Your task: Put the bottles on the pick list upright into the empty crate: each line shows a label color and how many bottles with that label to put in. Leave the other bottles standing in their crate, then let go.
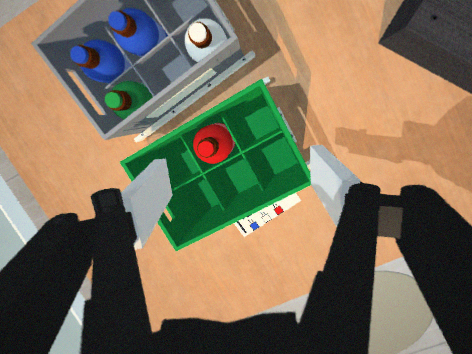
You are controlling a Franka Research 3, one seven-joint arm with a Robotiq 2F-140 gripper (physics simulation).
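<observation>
My gripper [238, 171] is open, its fingers wide apart above the green crate [225, 243]. A red bottle [220, 147] stands upright in the middle compartment of the green crate's row nearer the grey crate. The grey crate [172, 102], at the upper left, holds two blue bottles [107, 65] [140, 37], a green bottle [134, 95] and a white bottle [205, 50], all upright. The pick list [267, 216] sticks out partly from under the green crate's lower side; blue, white and red marks show on it, and its counts are not readable.
A pale rail [195, 95] runs along the grey crate's side facing the green crate. A dark box [435, 40] stands at the upper right. A round beige shape [397, 310] lies at the lower right, beyond the table edge. The two crates stand close together on the wooden table [220, 285].
</observation>
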